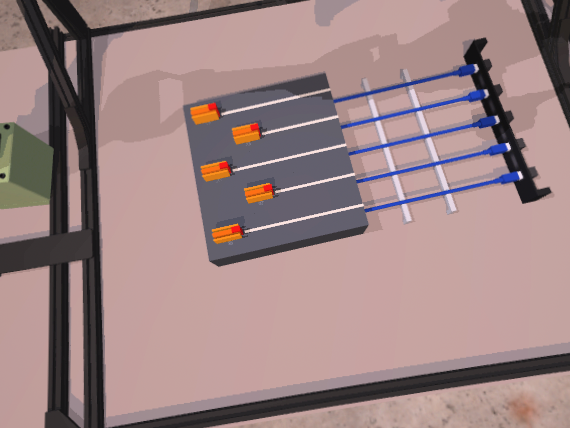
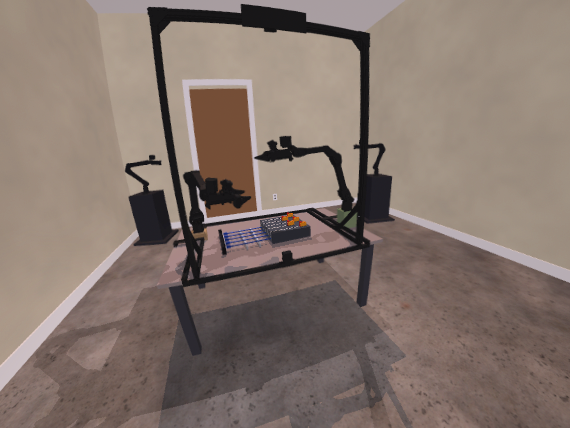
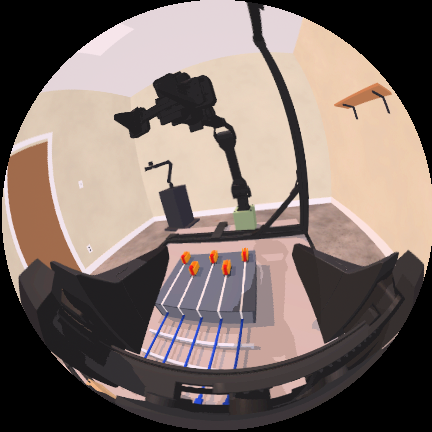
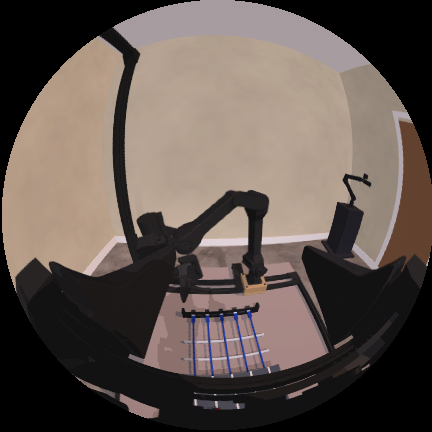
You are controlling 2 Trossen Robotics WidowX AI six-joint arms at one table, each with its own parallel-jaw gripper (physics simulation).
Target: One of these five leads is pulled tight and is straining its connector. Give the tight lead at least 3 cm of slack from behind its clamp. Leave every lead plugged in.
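Frame: origin at the left arm's base, x back, y down, z right, level; millimetres.
Seen in the pictures: left gripper, between the fingertips: (image 2: 247, 194) (image 3: 232, 252); right gripper, between the fingertips: (image 2: 255, 158) (image 3: 131, 102) (image 4: 242, 253); left arm's base, origin of its link: (image 2: 198, 231) (image 4: 253, 278); right arm's base, origin of its link: (image 2: 347, 209) (image 3: 243, 207).
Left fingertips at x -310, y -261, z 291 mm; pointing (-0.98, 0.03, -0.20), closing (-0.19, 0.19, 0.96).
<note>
Pixels of each thing's middle, then the offset from my left fingertips to it. "spot": a spot on its surface instead.
- blue cable, a spot on its surface: (image 1: 415, 200) spot: dx -17, dy +287, dz -242 mm
- blue end piece, a spot on its surface: (image 1: 510, 177) spot: dx +140, dy +284, dz -238 mm
Five orange connectors with red tips, among them the top-left one (image 1: 205, 114) and the bottom one (image 1: 227, 234), sit on a grey block (image 1: 295, 220) (image 2: 292, 237). A thin white lead runs from each across the block and continues as a blue cable (image 1: 415, 202) over the table to a blue end piece (image 1: 510, 177) at the black bar (image 1: 515, 165) (image 4: 235, 313). All five look straight; which is tight I cannot tell. My left gripper (image 2: 246, 195) (image 3: 232, 252) is open and empty, above the bar and cables. My right gripper (image 2: 257, 158) is open and empty, high above the block.
Two pale rails (image 1: 388, 150) (image 1: 431, 145) cross the blue cables between block and bar. A black frame (image 1: 92, 300) (image 2: 365, 135) surrounds the work area. The right arm's green base (image 1: 25, 170) (image 3: 245, 218) and the left arm's tan base (image 4: 254, 286) stand at opposite ends.
</note>
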